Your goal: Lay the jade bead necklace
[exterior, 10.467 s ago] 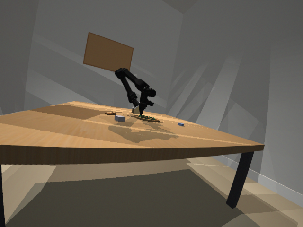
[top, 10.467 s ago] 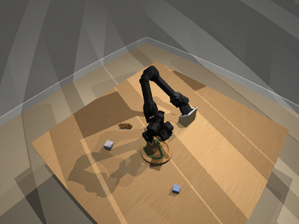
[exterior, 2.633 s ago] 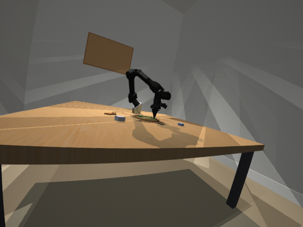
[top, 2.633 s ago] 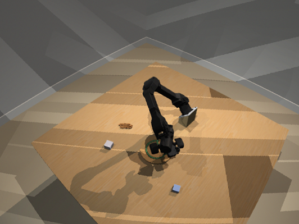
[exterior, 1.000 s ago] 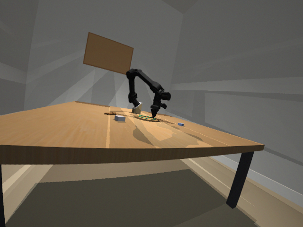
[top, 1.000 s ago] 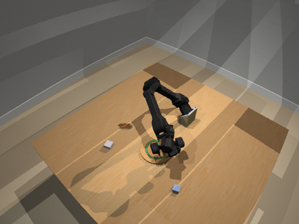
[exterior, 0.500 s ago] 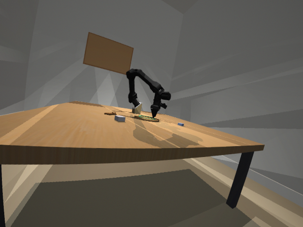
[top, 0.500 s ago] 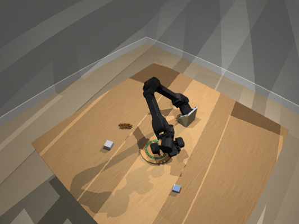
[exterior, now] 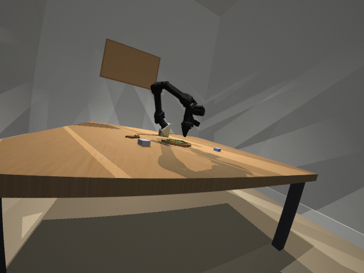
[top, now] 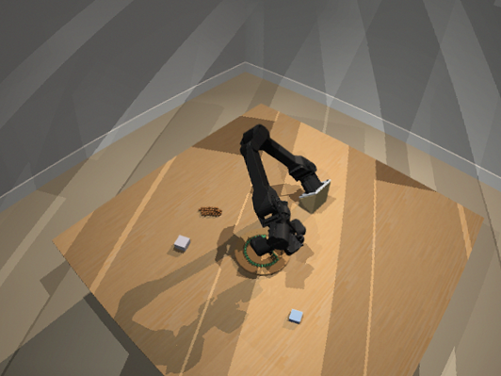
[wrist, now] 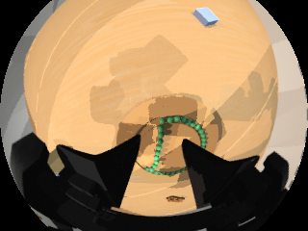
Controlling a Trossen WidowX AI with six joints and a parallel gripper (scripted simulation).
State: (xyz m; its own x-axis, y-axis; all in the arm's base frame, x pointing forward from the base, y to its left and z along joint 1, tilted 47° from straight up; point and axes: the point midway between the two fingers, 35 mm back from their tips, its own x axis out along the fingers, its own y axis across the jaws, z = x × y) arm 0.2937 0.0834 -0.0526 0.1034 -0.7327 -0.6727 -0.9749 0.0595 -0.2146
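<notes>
The round wooden bead board is 50 mm to the right of my gripper tip, 40 mm below it and 20 mm ahead of it. Also, from my gripper tip: blue block (210 mm to the left, 110 mm ahead, 40 mm below); pale grey block (270 mm to the right, 220 mm ahead, 40 mm below).
</notes>
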